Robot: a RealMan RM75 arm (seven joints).
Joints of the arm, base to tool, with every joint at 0 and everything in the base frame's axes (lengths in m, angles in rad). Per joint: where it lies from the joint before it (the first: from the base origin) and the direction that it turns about. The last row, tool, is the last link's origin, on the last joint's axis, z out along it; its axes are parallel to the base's.
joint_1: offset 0.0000 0.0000 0.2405 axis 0 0 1
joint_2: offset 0.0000 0.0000 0.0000 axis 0 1 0
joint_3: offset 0.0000 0.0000 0.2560 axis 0 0 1
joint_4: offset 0.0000 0.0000 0.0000 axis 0 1 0
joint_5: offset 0.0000 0.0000 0.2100 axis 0 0 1
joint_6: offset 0.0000 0.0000 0.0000 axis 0 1 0
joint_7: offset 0.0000 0.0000 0.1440 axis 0 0 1
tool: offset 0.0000 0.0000 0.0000
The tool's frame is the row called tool.
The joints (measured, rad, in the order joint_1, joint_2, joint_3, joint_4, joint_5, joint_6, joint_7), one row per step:
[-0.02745 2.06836 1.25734 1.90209 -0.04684 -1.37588 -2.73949]
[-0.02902 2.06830 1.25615 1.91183 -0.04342 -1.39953 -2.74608]
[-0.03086 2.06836 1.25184 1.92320 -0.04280 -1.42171 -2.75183]
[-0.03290 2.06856 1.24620 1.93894 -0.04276 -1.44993 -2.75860]
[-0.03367 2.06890 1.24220 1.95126 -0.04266 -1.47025 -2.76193]
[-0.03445 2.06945 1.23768 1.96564 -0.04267 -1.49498 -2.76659]
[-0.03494 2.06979 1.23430 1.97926 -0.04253 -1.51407 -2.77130]
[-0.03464 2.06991 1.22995 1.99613 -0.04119 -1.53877 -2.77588]
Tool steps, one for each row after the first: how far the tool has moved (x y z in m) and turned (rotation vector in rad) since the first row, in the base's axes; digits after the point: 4 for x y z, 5 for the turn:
[-0.0005 -0.0029 0.0005 -0.01277 -0.00378 -0.01015]
[-0.0016 -0.0057 0.0007 -0.02522 -0.00860 -0.01657]
[-0.0035 -0.0092 0.0013 -0.03996 -0.01461 -0.02348]
[-0.0053 -0.0115 0.0018 -0.04899 -0.01768 -0.02773]
[-0.0073 -0.0143 0.0024 -0.06036 -0.02184 -0.03309]
[-0.0094 -0.0163 0.0032 -0.06876 -0.02474 -0.03448]
[-0.0122 -0.0188 0.0041 -0.07946 -0.02739 -0.03680]

